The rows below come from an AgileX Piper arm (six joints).
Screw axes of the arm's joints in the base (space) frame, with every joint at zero. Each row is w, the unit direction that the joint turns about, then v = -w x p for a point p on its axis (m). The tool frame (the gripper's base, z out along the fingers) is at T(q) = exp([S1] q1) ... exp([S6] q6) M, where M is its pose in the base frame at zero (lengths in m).
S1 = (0, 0, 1, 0, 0, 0)
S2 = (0, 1, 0, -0.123, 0, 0)
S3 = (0, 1, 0, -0.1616, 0, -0.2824)
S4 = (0.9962, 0, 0.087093, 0, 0.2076, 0)
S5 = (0, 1, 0, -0.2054, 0, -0.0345)
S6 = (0.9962, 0, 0.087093, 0, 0.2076, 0)
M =
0.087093 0 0.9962 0.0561
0 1 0 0
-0.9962 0 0.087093 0.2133
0 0 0 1
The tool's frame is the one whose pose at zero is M.
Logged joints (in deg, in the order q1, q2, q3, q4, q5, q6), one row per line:
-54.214, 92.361, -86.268, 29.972, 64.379, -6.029
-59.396, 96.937, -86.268, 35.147, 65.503, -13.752
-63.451, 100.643, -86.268, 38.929, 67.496, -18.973
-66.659, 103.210, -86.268, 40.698, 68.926, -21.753
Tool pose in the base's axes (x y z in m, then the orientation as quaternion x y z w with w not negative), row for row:
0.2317, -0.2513, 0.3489, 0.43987, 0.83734, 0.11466, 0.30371
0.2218, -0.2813, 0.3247, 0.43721, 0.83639, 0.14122, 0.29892
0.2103, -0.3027, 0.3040, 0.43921, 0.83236, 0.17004, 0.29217
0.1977, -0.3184, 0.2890, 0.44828, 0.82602, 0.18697, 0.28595
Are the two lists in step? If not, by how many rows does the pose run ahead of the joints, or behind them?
They are in step.
